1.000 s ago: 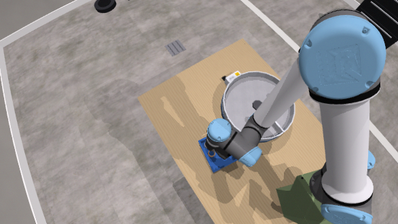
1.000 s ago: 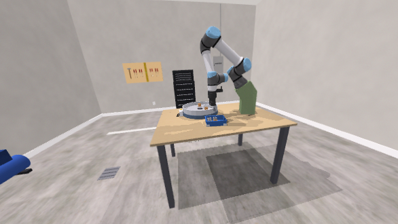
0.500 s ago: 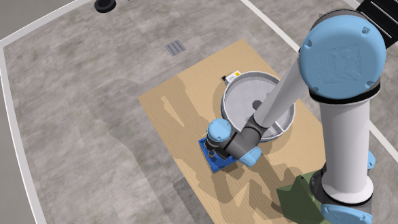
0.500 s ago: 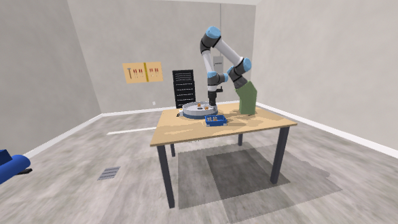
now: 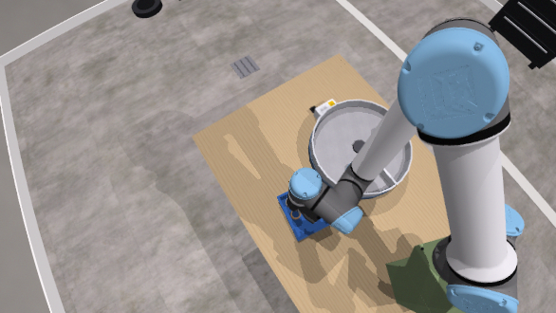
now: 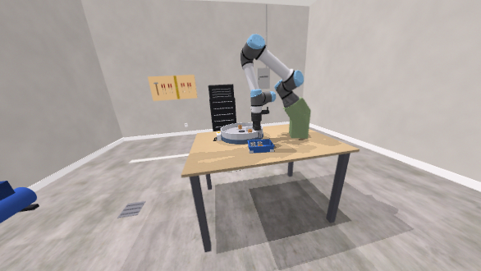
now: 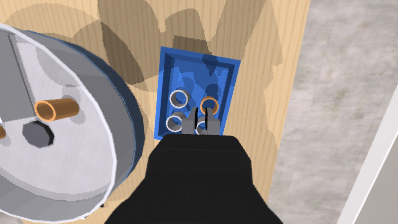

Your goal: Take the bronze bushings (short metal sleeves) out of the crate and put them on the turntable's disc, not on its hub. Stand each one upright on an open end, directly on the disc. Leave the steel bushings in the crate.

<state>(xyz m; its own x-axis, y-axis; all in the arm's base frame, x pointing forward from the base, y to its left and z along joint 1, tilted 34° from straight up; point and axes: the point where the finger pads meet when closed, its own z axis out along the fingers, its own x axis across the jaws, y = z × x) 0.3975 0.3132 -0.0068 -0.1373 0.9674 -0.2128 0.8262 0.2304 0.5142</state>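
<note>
Now: hand 2 cm to the left of the blue crate and 10 cm above it. From my hand the other things lie so: grey turntable disc 13 cm ahead, 35 cm to the right, 7 cm below.
</note>
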